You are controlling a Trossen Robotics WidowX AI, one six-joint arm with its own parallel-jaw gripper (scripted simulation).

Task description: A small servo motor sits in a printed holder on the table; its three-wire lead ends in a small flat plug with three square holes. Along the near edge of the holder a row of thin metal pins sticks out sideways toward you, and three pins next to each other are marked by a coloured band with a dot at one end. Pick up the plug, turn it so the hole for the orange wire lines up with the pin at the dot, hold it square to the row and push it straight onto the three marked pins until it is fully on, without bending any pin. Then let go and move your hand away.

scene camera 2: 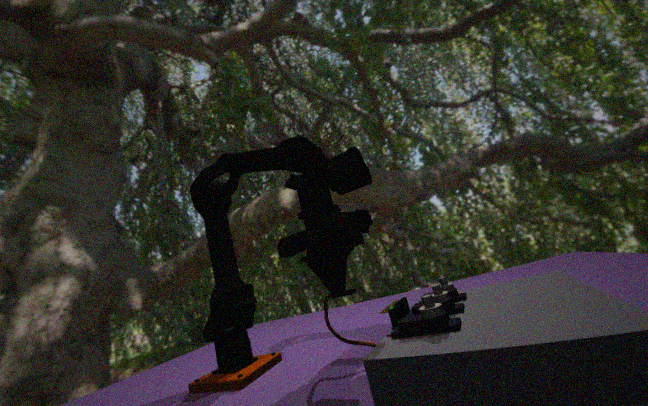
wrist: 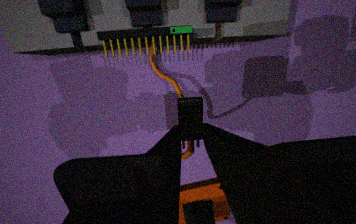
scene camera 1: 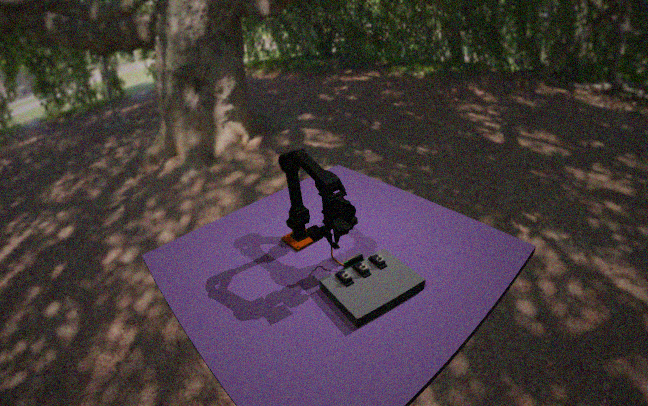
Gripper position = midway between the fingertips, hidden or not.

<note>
In view: my gripper (scene camera 2: 339,294).
My gripper is seen too in the wrist view (wrist: 190,129) and in scene camera 1 (scene camera 1: 333,244).
</note>
